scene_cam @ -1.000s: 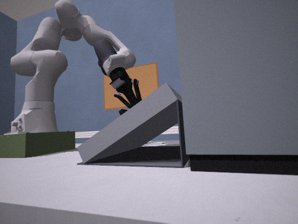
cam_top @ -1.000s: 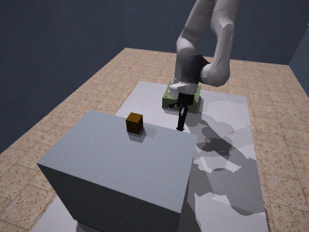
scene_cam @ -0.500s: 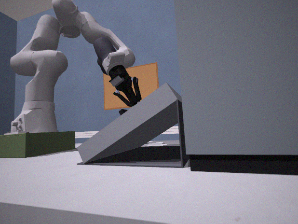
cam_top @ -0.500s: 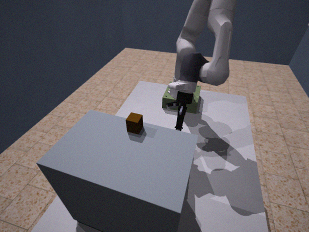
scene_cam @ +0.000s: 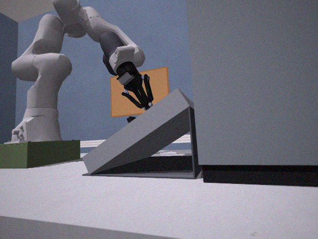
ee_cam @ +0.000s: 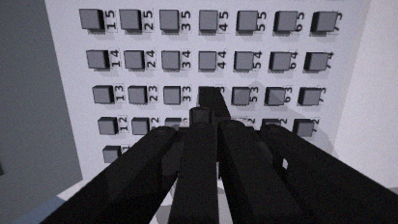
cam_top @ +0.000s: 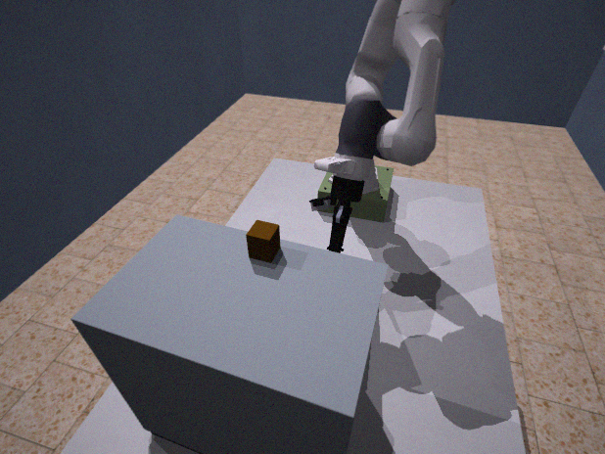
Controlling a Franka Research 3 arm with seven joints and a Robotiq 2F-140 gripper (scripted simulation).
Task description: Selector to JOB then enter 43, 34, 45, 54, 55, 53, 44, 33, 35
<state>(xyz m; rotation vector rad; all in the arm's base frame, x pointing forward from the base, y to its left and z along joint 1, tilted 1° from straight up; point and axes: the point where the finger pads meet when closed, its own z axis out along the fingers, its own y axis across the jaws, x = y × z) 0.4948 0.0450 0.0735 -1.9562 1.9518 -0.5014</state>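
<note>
My gripper is now 30 mm short of the key 43 and 60 mm above it. Round my hand: key 53: 80 mm below; then key 33: 60 mm ahead, 40 mm below; then key 44: 30 mm ahead, 30 mm to the right, 60 mm below.
</note>
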